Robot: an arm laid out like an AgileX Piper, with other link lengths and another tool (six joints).
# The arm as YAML. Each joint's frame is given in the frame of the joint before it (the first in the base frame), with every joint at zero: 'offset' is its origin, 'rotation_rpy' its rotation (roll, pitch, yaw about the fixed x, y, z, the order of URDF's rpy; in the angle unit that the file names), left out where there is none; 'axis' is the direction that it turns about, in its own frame. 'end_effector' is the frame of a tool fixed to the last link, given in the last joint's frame.
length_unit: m
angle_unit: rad
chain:
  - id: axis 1
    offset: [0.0, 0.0, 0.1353]
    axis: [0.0, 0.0, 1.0]
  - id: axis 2
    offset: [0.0, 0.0, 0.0]
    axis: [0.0, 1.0, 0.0]
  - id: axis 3
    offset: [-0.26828, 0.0, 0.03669]
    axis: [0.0, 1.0, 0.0]
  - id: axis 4
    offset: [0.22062, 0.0, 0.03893]
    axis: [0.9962, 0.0, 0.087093]
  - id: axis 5
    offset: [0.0, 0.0, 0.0]
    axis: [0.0, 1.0, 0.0]
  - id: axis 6
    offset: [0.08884, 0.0, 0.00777]
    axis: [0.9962, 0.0, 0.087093]
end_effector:
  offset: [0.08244, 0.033, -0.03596]
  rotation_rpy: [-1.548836, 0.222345, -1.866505]
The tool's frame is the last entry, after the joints.
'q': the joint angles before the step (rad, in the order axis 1, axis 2, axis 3, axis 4, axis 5, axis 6). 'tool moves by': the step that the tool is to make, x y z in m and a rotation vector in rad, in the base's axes. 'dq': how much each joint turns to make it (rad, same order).
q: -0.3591, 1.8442, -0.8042, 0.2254, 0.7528, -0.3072
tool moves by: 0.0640, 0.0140, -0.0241, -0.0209, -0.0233, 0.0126
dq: 0.1249, 0.2023, -0.2365, -0.0001, -0.0116, 0.1127
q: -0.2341, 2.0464, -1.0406, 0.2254, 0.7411, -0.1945
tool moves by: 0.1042, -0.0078, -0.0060, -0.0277, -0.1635, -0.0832
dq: 0.0303, 0.1983, -0.4076, 0.0035, 0.0262, 0.1162
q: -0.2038, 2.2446, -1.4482, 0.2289, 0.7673, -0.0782
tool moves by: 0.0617, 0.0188, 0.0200, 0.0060, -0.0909, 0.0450
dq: 0.0653, 0.1209, -0.3508, -0.0039, 0.1366, 0.0491
